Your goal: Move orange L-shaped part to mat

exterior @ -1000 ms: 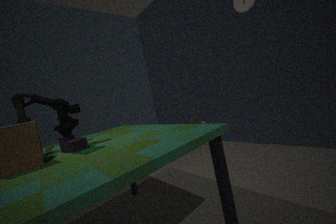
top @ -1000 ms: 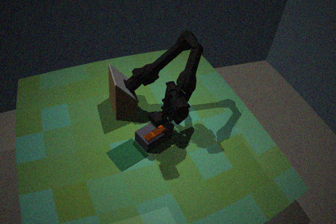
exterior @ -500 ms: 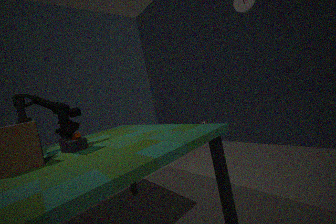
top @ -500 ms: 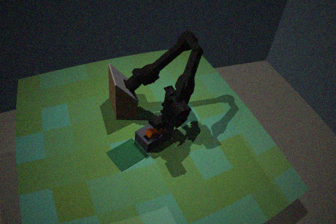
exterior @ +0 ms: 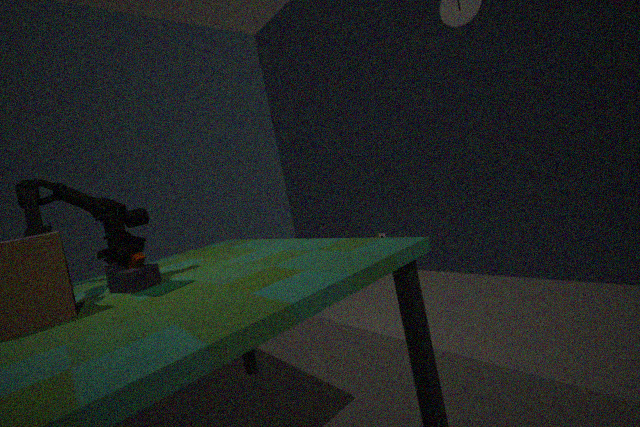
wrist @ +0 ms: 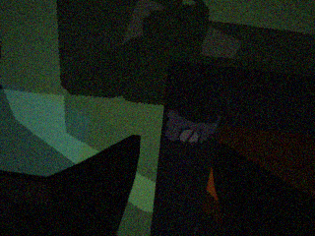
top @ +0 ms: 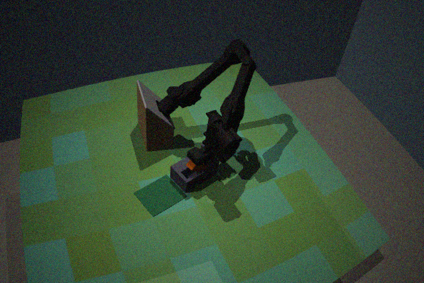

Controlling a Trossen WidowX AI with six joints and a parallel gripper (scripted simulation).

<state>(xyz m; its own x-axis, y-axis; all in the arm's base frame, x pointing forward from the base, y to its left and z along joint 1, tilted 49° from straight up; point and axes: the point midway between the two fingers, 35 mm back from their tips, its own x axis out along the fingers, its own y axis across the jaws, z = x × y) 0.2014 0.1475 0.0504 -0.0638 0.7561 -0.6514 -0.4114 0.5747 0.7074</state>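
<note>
My gripper tip is now 5 cm to the left of the orange L-shaped part, 1 cm below it and 1 cm short of it.
</note>
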